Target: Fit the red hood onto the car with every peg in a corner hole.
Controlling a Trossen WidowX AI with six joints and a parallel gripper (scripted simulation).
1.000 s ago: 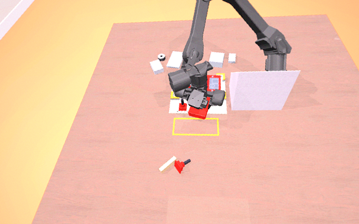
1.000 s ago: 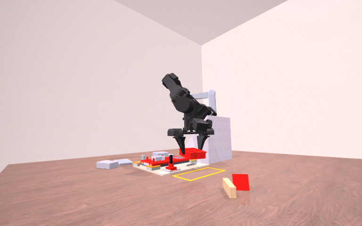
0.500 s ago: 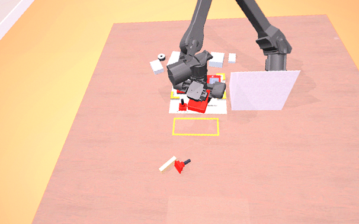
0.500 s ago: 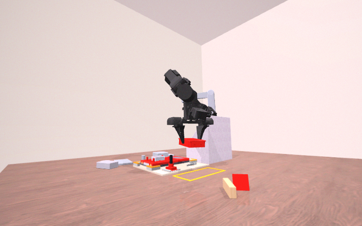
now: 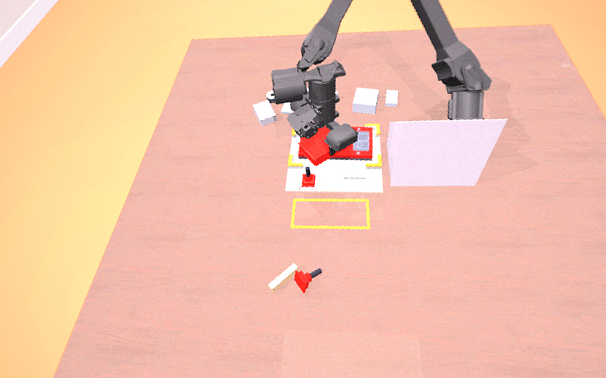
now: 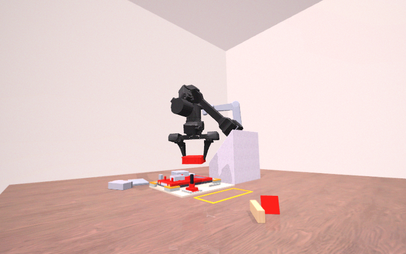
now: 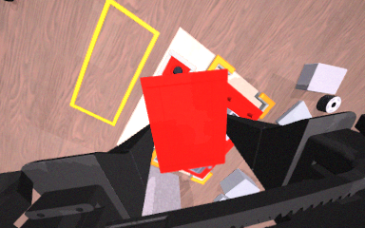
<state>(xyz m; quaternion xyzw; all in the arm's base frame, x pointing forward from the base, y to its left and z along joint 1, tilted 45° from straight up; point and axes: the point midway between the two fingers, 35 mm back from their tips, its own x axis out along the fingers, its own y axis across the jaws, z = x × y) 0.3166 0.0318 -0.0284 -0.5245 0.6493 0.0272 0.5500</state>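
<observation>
Right now the white jig is 10 mm behind my gripper tip, 60 mm to the right of it and 90 mm below it. Round my gripper tip: wooden bar 40 mm ahead, 310 mm to the left, 90 mm below; then red hood 10 mm above.
</observation>
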